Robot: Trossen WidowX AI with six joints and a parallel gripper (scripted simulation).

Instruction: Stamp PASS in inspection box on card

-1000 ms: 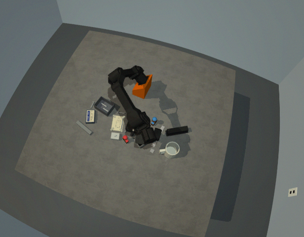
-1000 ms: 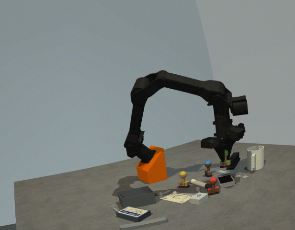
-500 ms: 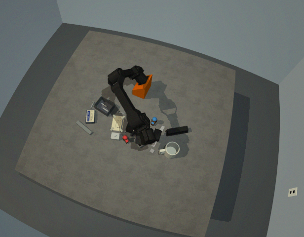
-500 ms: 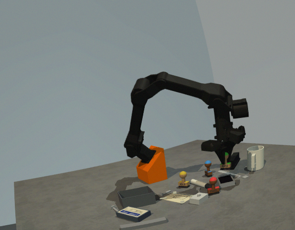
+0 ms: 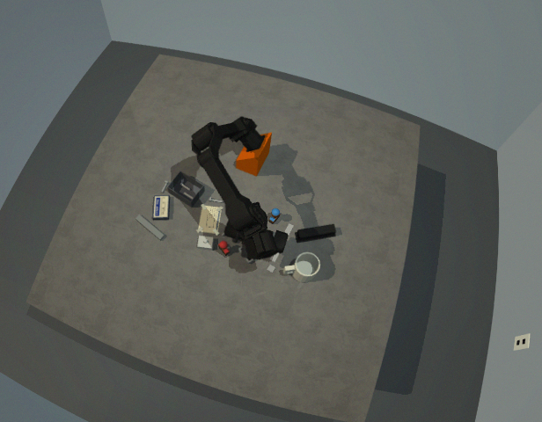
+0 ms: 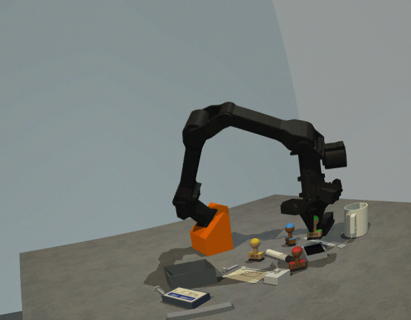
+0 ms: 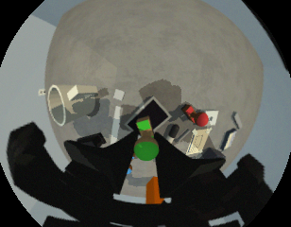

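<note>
Now: the black ink pad 6 cm below my gripper tip. Also, from my gripper tip: marker 7 cm to the right, 6 cm below, 5 cm behind; then red stamp 10 cm to the right, 5 cm below, 3 cm ahead; then green-topped PASS stamp right at my gripper tip.
</note>
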